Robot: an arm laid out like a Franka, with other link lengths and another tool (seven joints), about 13 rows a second.
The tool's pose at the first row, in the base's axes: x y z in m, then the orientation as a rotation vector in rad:
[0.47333, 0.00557, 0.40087, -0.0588, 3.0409, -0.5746]
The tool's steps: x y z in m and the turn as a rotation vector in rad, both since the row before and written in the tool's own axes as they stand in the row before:
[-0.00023, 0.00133, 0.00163, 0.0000, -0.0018, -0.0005]
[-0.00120, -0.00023, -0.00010, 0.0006, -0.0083, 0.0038]
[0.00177, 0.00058, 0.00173, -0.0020, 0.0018, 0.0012]
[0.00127, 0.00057, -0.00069, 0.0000, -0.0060, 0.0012]
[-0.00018, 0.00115, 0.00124, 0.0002, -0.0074, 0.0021]
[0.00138, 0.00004, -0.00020, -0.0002, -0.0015, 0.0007]
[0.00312, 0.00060, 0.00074, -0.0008, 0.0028, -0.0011]
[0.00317, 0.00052, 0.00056, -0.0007, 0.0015, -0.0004]
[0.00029, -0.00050, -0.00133, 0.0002, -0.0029, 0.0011]
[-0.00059, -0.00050, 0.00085, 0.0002, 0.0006, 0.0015]
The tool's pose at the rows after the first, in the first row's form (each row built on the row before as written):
[0.47361, 0.00623, 0.39888, -0.0600, 3.0392, -0.5743]
[0.47481, 0.00611, 0.39911, -0.0564, 3.0304, -0.5732]
[0.47314, 0.00594, 0.39720, -0.0542, 3.0326, -0.5704]
[0.47182, 0.00666, 0.39757, -0.0540, 3.0266, -0.5691]
[0.47206, 0.00729, 0.39601, -0.0528, 3.0191, -0.5678]
[0.47067, 0.00734, 0.39610, -0.0522, 3.0176, -0.5671]
[0.46760, 0.00749, 0.39500, -0.0532, 3.0207, -0.5665]
[0.46447, 0.00763, 0.39410, -0.0534, 3.0224, -0.5658]
[0.46410, 0.00763, 0.39550, -0.0525, 3.0194, -0.5654]
[0.46476, 0.00689, 0.39493, -0.0501, 3.0197, -0.5657]

